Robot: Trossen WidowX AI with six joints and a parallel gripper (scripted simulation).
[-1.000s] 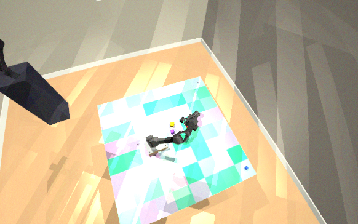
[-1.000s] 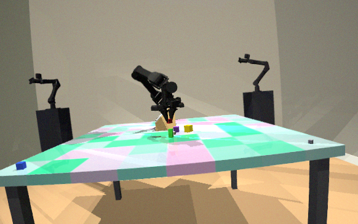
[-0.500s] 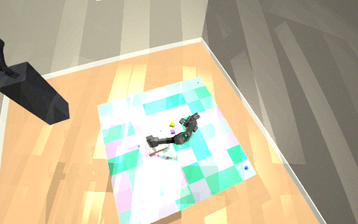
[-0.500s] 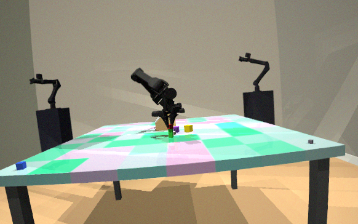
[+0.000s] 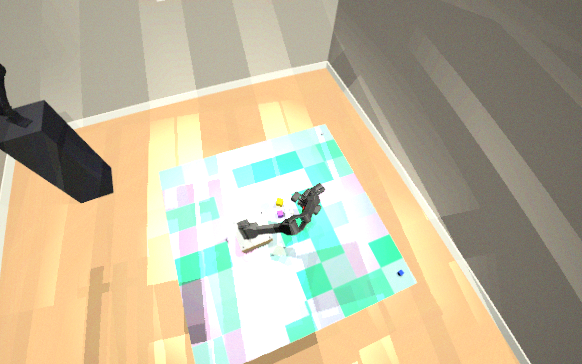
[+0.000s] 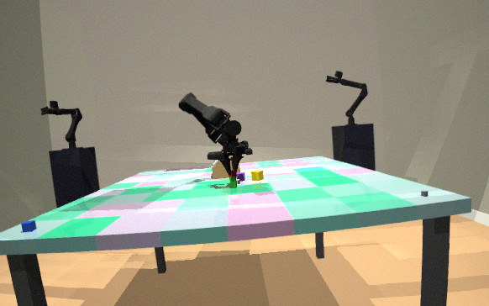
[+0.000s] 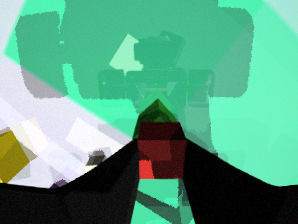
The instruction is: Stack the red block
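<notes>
My gripper tip is now 10 mm below the red block. Round my gripper tip: purple block: 150 mm behind, 40 mm to the left, 40 mm below; then yellow block: 130 mm behind, 110 mm to the left, 30 mm below; then white block: 70 mm behind, 20 mm to the left, 40 mm below.
</notes>
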